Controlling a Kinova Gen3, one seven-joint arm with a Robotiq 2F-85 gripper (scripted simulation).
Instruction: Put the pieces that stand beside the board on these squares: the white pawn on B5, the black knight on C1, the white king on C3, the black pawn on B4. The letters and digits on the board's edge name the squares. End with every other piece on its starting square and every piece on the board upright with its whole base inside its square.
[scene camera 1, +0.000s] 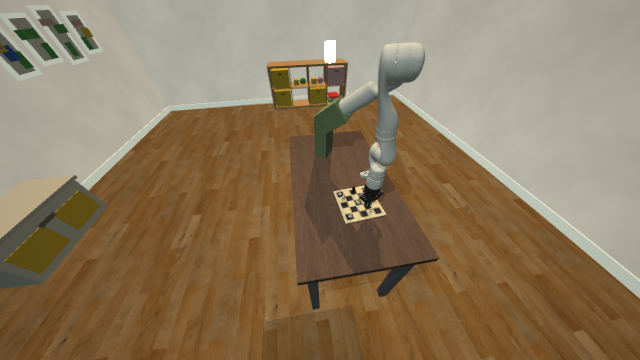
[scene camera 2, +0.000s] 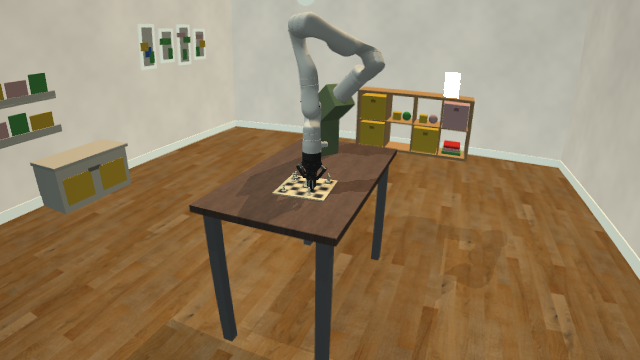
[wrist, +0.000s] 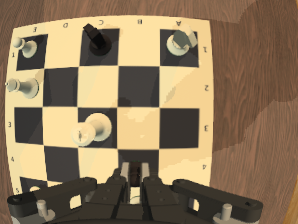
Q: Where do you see a chessboard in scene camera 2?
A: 296, 189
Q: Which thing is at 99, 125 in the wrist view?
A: A white king.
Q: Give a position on a chessboard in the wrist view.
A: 160, 105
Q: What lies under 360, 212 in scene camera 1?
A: A chessboard.
